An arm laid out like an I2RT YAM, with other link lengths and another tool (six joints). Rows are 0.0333 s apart.
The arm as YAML. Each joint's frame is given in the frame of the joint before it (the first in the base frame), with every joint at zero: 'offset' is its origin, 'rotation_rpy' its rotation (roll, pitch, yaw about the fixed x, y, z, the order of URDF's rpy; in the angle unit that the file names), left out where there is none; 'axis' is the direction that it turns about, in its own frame. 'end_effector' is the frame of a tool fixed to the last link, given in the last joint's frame.
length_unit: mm
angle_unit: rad
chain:
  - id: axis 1
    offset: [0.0, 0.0, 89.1]
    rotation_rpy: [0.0, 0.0, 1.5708]
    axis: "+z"
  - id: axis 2
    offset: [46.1, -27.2, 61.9]
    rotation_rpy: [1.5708, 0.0, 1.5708]
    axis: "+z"
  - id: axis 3
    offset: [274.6, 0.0, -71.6]
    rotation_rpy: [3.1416, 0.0, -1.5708]
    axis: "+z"
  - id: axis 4
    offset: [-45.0, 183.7, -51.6]
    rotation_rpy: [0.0, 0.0, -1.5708]
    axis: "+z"
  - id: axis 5
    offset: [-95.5, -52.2, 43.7]
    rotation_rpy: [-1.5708, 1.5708, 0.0]
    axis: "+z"
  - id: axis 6
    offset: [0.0, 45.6, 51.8]
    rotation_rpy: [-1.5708, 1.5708, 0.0]
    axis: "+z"
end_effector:
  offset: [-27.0, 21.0, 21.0]
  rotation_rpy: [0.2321, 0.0, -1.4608]
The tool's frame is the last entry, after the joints.
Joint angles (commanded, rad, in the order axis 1, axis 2, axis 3, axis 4, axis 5, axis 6), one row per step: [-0.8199, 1.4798, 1.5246, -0.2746, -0.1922, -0.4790]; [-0.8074, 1.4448, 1.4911, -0.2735, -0.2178, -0.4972]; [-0.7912, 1.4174, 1.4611, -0.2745, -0.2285, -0.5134]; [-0.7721, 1.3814, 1.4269, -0.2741, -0.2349, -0.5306]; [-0.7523, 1.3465, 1.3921, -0.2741, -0.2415, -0.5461]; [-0.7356, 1.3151, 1.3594, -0.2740, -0.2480, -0.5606]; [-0.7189, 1.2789, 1.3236, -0.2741, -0.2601, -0.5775]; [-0.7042, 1.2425, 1.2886, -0.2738, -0.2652, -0.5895]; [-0.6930, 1.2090, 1.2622, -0.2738, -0.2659, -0.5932]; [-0.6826, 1.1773, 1.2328, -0.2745, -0.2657, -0.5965]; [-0.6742, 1.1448, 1.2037, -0.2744, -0.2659, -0.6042]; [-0.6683, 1.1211, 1.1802, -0.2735, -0.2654, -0.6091]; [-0.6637, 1.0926, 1.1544, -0.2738, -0.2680, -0.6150]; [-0.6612, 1.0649, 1.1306, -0.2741, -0.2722, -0.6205]
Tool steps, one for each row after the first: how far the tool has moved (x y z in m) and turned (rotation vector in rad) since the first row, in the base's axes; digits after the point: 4 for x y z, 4 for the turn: [-0.0016, 0.0101, 0.0001, -0.0125, 0.0041, 0.0415]; [-0.0020, 0.0190, -0.0016, -0.0214, 0.0134, 0.0717]; [-0.0037, 0.0298, -0.0021, -0.0363, 0.0197, 0.1008]; [-0.0054, 0.0403, -0.0036, -0.0483, 0.0261, 0.1305]; [-0.0073, 0.0494, -0.0056, -0.0588, 0.0328, 0.1567]; [-0.0101, 0.0594, -0.0077, -0.0718, 0.0382, 0.1889]; [-0.0139, 0.0686, -0.0099, -0.0828, 0.0414, 0.2111]; [-0.0182, 0.0763, -0.0104, -0.0912, 0.0377, 0.2234]; [-0.0225, 0.0833, -0.0129, -0.0954, 0.0377, 0.2342]; [-0.0273, 0.0899, -0.0150, -0.1046, 0.0385, 0.2443]; [-0.0308, 0.0945, -0.0174, -0.1098, 0.0399, 0.2506]; [-0.0354, 0.0998, -0.0198, -0.1163, 0.0402, 0.2589]; [-0.0400, 0.1045, -0.0220, -0.1231, 0.0393, 0.2664]
